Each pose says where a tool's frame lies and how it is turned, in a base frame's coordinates. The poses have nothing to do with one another.
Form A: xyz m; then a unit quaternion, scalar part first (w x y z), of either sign.
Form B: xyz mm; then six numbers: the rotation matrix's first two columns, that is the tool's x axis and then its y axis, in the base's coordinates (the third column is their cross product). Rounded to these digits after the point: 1 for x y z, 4 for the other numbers.
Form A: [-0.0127 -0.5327 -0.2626 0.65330 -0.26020 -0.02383 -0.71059]
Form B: [-12.7 -532.7 -262.6 -0.0110 -0.9160 0.4009 0.9408 -0.1453 -0.3061]
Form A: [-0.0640 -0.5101 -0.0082 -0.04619 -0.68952 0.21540 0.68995]
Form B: [-64.0 -510.1 -8.2 -0.0449 -0.3608 -0.9316 -0.2333 -0.9029 0.3609]
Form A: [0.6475 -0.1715 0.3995 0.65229 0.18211 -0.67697 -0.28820]
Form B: [647.5 -171.5 399.5 -0.0827 -0.6225 0.7782 0.1294 0.7676 0.6278]
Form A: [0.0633 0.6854 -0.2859 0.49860 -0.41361 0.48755 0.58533]
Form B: [63.3 685.4 -285.9 -0.1606 0.1804 -0.9704 -0.9870 -0.0274 0.1583]
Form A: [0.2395 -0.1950 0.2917 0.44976 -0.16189 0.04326 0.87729]
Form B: [239.5 -195.0 291.7 -0.5430 0.7751 -0.3230 -0.8031 -0.5917 -0.0697]
